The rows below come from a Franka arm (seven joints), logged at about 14 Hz.
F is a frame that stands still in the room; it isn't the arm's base.
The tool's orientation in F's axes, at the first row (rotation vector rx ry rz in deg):
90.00 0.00 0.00
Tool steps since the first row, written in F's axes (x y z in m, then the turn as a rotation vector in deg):
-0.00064 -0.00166 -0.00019 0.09 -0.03 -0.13
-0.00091 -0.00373 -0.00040 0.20 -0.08 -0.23
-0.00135 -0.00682 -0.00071 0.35 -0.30 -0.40
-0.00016 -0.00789 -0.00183 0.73 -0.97 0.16
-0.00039 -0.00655 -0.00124 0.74 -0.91 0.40
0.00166 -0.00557 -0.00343 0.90 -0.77 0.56
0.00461 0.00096 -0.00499 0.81 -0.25 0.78
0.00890 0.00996 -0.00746 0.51 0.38 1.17
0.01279 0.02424 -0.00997 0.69 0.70 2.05
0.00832 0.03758 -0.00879 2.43 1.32 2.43
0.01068 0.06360 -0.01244 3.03 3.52 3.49
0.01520 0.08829 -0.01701 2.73 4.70 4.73
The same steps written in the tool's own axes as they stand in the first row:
-0.00064 -0.00019 0.00166 0.09 -0.13 0.03
-0.00091 -0.00040 0.00373 0.20 -0.23 0.08
-0.00135 -0.00071 0.00682 0.35 -0.40 0.30
-0.00016 -0.00183 0.00789 0.73 0.16 0.97
-0.00039 -0.00124 0.00655 0.74 0.40 0.91
0.00166 -0.00343 0.00557 0.90 0.56 0.77
0.00461 -0.00499 -0.00096 0.81 0.78 0.25
0.00890 -0.00746 -0.00996 0.51 1.17 -0.38
0.01279 -0.00997 -0.02424 0.69 2.05 -0.70
0.00832 -0.00879 -0.03758 2.43 2.43 -1.32
0.01068 -0.01244 -0.06360 3.03 3.49 -3.52
0.01520 -0.01701 -0.08829 2.73 4.73 -4.70

